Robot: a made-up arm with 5 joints.
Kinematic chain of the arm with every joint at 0, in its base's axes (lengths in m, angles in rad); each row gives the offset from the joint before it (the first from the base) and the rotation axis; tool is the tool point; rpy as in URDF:
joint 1: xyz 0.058 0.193 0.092 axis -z
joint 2: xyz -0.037 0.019 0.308 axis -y
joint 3: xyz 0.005 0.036 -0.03 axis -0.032 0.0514 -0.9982
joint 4: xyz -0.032 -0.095 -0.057 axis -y
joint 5: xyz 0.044 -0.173 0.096 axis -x
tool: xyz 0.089 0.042 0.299 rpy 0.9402 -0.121 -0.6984
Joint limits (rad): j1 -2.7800..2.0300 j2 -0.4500..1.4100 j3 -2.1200..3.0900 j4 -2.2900..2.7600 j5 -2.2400..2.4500
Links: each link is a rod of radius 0.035 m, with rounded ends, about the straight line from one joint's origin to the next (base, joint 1, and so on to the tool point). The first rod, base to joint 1, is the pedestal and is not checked.
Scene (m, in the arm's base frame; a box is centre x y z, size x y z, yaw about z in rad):
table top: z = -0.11
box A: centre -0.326 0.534 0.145 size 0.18 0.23 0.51 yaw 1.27
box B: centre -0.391 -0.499 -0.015 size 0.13 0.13 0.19 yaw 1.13
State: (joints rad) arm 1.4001 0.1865 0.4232 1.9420 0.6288
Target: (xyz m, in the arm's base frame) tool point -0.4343 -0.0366 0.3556
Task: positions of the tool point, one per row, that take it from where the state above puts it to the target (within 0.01 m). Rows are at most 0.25 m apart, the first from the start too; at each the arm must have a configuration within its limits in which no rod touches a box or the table.
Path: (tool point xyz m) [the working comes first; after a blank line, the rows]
Joints at the target: 0.3595 -0.0966 -0.2504 1.8573 -0.3974
Straight joint move there: touches box A.

1: 0.0600 0.5581 0.1162
2: -0.0434 0.4424 -0.0040
3: -0.1601 0.2728 -0.0439
4: -0.2612 0.3166 0.0111
5: -0.3783 0.2741 0.1078
6: -0.4524 0.1442 0.2294
7: -0.4343 -0.0366 0.3556

